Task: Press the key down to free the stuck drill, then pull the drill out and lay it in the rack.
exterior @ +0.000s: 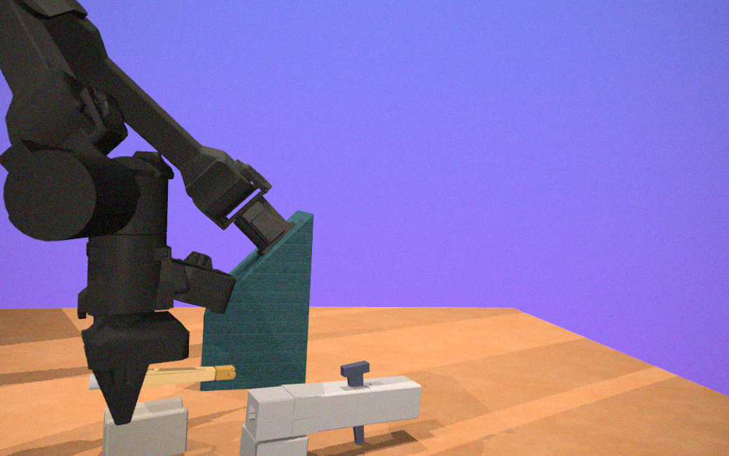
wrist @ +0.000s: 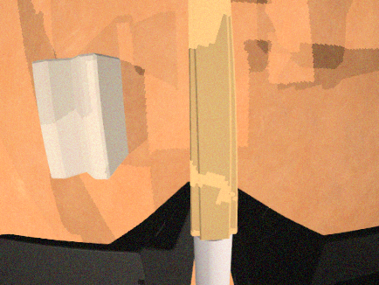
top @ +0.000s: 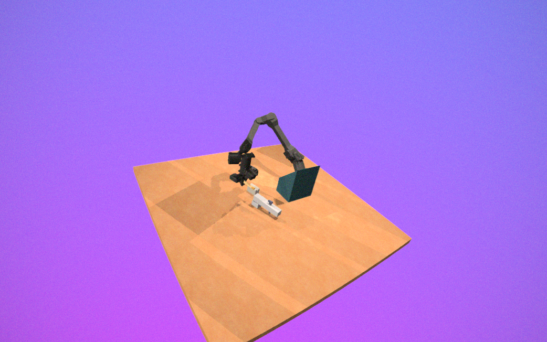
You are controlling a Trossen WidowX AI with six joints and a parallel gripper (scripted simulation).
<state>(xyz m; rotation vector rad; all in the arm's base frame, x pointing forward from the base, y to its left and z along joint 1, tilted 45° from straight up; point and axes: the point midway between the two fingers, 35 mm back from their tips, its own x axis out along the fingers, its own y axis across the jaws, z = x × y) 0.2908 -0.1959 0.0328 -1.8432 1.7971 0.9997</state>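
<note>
Now: gripper tip 80 mm past the grey rack, 40 mm above it and 10 mm to the right of it. Round my gripper tip: drill: 40 mm to the left, 30 mm above, 10 mm behind; then housing: 190 mm to the left, 40 mm behind, 30 mm below; then dark blue t-shaped key: 220 mm to the left, 50 mm behind, 10 mm below.
</note>
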